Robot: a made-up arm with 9 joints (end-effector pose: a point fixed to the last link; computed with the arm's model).
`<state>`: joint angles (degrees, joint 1 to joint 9).
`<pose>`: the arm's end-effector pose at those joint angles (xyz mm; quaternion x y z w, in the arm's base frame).
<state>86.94 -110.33 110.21 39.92 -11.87 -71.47 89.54 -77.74 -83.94</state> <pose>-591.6 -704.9 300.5 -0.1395 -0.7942 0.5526 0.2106</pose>
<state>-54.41 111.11 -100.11 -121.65 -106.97 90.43 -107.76 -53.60 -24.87</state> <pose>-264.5 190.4 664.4 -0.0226 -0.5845 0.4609 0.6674</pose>
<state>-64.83 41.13 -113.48 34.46 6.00 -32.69 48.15 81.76 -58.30</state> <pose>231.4 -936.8 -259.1 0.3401 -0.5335 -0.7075 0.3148</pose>
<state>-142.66 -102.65 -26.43 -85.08 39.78 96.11 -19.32 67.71 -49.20</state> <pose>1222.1 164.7 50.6 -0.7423 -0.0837 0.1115 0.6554</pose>
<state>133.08 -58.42 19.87 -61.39 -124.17 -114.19 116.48 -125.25 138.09</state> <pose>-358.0 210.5 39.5 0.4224 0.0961 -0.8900 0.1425</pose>
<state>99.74 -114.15 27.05 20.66 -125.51 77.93 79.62 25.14 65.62</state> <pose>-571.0 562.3 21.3 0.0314 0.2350 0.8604 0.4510</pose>
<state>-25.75 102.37 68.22 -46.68 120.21 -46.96 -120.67 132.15 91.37</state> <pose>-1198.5 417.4 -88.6 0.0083 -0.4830 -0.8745 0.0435</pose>
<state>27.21 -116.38 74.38 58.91 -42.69 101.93 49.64 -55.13 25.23</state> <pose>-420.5 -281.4 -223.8 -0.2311 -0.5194 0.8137 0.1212</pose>
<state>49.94 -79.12 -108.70 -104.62 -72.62 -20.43 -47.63 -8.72 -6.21</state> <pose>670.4 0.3 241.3 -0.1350 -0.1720 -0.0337 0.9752</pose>
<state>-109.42 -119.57 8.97 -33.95 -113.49 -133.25 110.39 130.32 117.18</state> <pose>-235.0 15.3 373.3 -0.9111 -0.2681 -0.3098 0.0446</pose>
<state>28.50 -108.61 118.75 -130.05 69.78 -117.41 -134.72 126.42 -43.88</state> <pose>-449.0 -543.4 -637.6 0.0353 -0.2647 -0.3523 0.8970</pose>
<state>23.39 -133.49 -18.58 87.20 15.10 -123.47 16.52 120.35 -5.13</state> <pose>356.4 -561.9 334.6 0.2146 -0.2878 -0.7721 0.5245</pose>
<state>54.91 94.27 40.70 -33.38 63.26 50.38 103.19 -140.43 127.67</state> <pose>-1102.7 258.4 -693.8 -0.5251 -0.1100 0.8430 0.0392</pose>
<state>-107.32 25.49 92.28 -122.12 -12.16 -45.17 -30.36 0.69 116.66</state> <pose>-57.0 161.9 191.2 -0.3695 0.1995 -0.8158 0.3977</pose>
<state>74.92 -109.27 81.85 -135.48 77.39 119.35 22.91 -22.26 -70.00</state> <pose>-590.8 -1268.9 135.6 0.2257 -0.9057 0.3214 0.1598</pose>
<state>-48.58 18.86 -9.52 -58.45 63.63 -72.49 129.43 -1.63 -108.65</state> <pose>-185.5 571.4 1385.5 0.1938 0.6067 -0.7690 0.0548</pose>
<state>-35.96 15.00 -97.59 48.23 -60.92 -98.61 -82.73 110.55 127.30</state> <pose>191.5 206.0 -292.8 0.0114 0.4394 0.1525 0.8852</pose>
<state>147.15 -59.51 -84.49 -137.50 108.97 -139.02 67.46 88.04 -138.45</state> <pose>1170.4 77.7 -422.7 0.7906 -0.4986 -0.2837 0.2141</pose>
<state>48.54 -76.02 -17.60 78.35 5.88 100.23 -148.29 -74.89 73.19</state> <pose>470.6 930.8 -198.9 -0.7188 -0.1711 0.4728 0.4802</pose>
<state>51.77 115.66 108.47 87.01 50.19 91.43 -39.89 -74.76 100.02</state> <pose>-149.9 -425.4 -241.3 -0.3832 -0.8626 -0.0419 0.3277</pose>
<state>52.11 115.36 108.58 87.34 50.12 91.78 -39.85 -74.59 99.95</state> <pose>-149.6 -426.9 -239.4 -0.3825 -0.8640 -0.0398 0.3251</pose>
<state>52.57 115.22 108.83 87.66 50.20 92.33 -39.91 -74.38 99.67</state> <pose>-147.3 -428.9 -236.7 -0.3815 -0.8658 -0.0368 0.3217</pose>
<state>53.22 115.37 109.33 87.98 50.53 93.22 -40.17 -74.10 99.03</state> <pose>-141.3 -431.8 -232.2 -0.3797 -0.8684 -0.0321 0.3173</pose>
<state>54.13 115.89 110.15 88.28 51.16 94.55 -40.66 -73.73 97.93</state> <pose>-130.9 -435.5 -225.4 -0.3769 -0.8719 -0.0255 0.3115</pose>
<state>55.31 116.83 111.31 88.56 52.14 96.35 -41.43 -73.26 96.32</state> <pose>-115.9 -439.7 -216.1 -0.3726 -0.8764 -0.0167 0.3047</pose>
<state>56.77 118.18 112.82 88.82 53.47 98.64 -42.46 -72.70 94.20</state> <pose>-96.7 -444.0 -204.4 -0.3666 -0.8817 -0.0060 0.2968</pose>
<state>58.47 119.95 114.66 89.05 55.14 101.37 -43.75 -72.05 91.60</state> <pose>-74.1 -447.8 -190.7 -0.3583 -0.8878 0.0063 0.2887</pose>
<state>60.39 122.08 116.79 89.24 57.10 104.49 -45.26 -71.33 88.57</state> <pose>-49.4 -450.4 -175.5 -0.3478 -0.8943 0.0196 0.2808</pose>
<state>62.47 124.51 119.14 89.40 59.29 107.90 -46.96 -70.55 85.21</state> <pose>-24.1 -451.6 -159.6 -0.3348 -0.9009 0.0334 0.2741</pose>
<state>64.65 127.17 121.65 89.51 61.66 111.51 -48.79 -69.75 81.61</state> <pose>0.4 -451.6 -144.0 -0.3197 -0.9074 0.0472 0.2688</pose>
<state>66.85 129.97 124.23 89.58 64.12 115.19 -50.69 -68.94 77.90</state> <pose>22.9 -450.7 -129.4 -0.3030 -0.9132 0.0606 0.2656</pose>
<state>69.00 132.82 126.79 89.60 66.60 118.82 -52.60 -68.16 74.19</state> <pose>42.6 -449.5 -116.6 -0.2856 -0.9183 0.0731 0.2643</pose>
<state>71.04 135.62 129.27 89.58 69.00 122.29 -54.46 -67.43 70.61</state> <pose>59.1 -448.5 -105.8 -0.2681 -0.9224 0.0842 0.2649</pose>
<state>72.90 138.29 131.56 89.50 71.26 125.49 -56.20 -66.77 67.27</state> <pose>72.4 -448.3 -97.4 -0.2516 -0.9255 0.0938 0.2670</pose>
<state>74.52 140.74 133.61 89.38 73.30 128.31 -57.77 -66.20 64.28</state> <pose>82.7 -448.7 -91.3 -0.2368 -0.9277 0.1016 0.2701</pose>
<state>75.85 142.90 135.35 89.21 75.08 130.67 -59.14 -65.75 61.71</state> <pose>90.4 -449.7 -87.2 -0.2244 -0.9290 0.1076 0.2737</pose>
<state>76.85 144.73 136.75 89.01 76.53 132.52 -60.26 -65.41 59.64</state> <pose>95.9 -450.9 -85.1 -0.2146 -0.9297 0.1117 0.2777</pose>
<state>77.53 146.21 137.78 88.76 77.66 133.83 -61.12 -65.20 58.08</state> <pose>99.6 -451.8 -84.5 -0.2080 -0.9298 0.1141 0.2816</pose>
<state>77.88 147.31 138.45 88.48 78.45 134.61 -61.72 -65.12 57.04</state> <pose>101.9 -452.2 -85.0 -0.2042 -0.9294 0.1148 0.2851</pose>
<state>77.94 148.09 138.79 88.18 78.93 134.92 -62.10 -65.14 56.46</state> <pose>103.0 -451.9 -86.3 -0.2030 -0.9287 0.1143 0.2885</pose>
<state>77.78 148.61 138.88 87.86 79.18 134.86 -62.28 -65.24 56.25</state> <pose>103.5 -451.0 -88.4 -0.2037 -0.9278 0.1128 0.2915</pose>
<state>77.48 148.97 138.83 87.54 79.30 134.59 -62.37 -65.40 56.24</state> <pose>103.6 -449.7 -90.8 -0.2055 -0.9268 0.1106 0.2943</pose>
